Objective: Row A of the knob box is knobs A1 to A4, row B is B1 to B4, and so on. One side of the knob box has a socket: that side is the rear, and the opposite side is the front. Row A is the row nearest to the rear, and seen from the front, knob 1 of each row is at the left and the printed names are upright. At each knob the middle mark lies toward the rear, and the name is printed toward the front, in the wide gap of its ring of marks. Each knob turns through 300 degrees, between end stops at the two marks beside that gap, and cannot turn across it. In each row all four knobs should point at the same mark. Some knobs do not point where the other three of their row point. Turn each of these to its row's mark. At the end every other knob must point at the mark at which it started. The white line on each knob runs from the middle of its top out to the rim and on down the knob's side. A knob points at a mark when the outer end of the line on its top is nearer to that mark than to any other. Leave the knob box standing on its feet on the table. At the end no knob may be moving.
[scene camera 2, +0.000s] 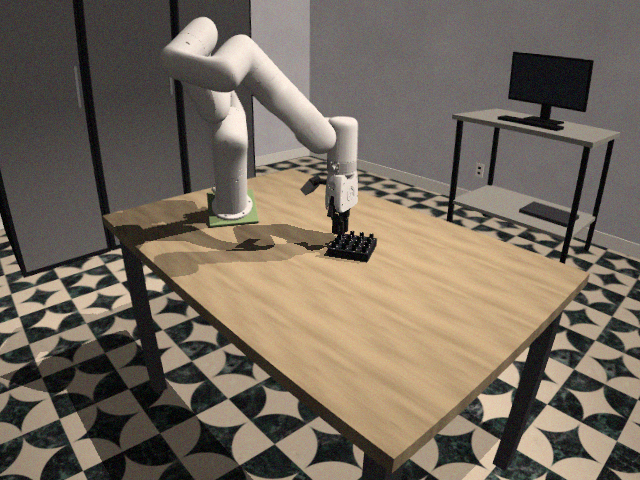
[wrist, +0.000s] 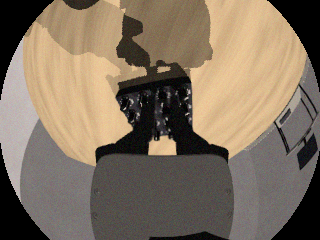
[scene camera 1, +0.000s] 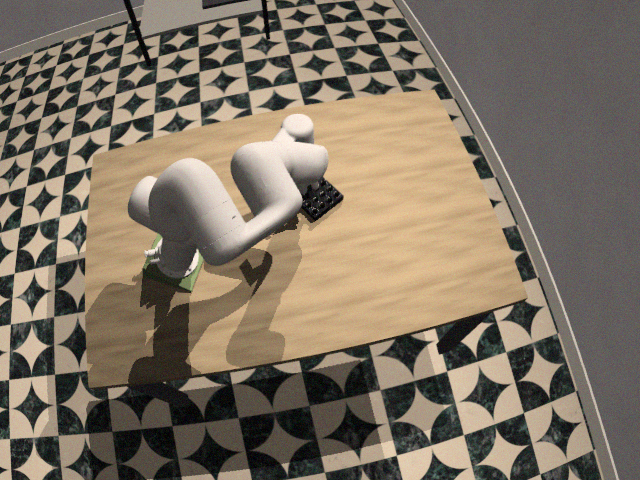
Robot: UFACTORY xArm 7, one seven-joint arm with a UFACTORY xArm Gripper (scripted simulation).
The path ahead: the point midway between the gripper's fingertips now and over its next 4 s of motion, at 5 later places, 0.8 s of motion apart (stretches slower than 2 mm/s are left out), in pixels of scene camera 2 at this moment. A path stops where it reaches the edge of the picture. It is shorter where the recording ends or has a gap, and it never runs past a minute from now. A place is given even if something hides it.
My gripper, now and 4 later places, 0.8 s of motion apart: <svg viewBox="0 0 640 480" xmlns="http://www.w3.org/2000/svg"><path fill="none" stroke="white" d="M340 232L339 235L340 227L340 211L341 179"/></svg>
